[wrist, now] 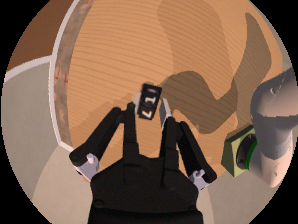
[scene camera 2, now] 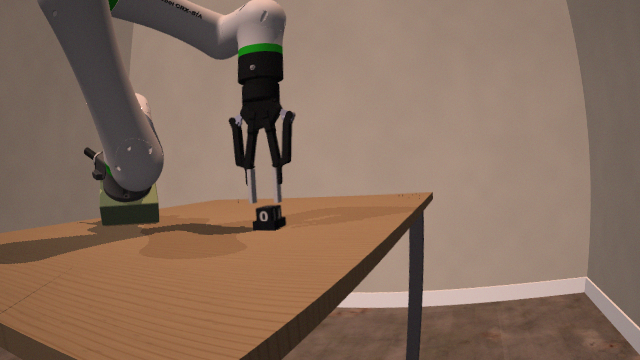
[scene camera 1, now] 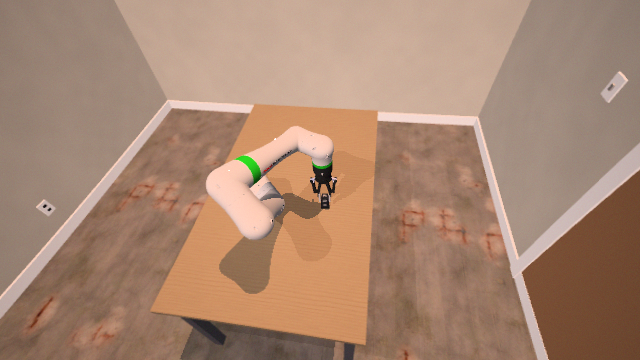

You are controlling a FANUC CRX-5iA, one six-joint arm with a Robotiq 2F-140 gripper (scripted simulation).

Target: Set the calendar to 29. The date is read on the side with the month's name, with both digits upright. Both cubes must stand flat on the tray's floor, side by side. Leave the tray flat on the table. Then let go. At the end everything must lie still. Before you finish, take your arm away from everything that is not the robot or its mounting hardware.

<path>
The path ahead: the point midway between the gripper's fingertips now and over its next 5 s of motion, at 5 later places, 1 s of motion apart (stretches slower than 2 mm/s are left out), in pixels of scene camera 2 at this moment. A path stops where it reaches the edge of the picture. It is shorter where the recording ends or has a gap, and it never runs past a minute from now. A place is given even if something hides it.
The gripper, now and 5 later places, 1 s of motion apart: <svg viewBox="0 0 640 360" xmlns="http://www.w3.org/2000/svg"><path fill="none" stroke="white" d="M265 202L266 217L264 178L270 167L281 169L283 198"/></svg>
</path>
